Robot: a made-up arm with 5 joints.
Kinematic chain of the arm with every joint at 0, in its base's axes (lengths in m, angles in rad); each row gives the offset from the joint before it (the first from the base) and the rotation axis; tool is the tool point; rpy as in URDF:
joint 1: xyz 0 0 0.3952 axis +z
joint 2: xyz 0 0 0 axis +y
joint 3: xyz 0.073 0 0.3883 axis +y
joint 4: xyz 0.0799 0 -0.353 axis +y
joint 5: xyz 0.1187 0 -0.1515 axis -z
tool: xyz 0 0 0 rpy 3.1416 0 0
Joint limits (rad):
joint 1: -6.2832..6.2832
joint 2: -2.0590..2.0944
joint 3: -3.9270..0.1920
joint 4: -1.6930..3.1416
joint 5: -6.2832..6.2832
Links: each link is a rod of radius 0.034 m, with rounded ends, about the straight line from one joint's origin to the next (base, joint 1, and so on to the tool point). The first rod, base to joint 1, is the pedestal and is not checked.
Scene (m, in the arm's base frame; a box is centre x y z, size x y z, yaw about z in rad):
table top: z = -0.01
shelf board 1: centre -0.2 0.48 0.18 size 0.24 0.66 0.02 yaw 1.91
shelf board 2: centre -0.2 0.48 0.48 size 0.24 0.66 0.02 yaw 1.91
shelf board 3: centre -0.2 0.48 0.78 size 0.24 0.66 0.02 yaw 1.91
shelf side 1: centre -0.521 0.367 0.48 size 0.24 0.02 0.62 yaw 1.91
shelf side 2: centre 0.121 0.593 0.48 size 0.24 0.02 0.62 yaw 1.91
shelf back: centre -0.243 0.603 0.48 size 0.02 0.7 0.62 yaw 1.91
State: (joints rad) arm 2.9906 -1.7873 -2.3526 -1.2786 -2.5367
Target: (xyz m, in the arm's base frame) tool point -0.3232 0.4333 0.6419
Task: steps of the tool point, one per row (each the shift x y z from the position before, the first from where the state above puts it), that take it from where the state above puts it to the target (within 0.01 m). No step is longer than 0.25 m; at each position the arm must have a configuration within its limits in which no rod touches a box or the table.
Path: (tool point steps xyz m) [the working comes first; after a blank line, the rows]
Joints at the target: 2.2117 0.0347 -0.7081 -0.7034 -2.5367
Straight joint move there: touches shelf board 3.

1: -0.0147 -0.0485 0.2370
2: -0.1013 -0.0229 0.2205
3: -0.1702 0.0147 0.1692
4: -0.2071 0.0543 0.0918
5: -0.2057 0.0848 0.0026
6: -0.1680 0.0959 -0.0815
7: -0.1043 0.0822 -0.1438
8: -0.0303 0.0453 -0.1724
9: -0.0564 0.1140 0.0136
10: -0.0296 0.1298 -0.0136

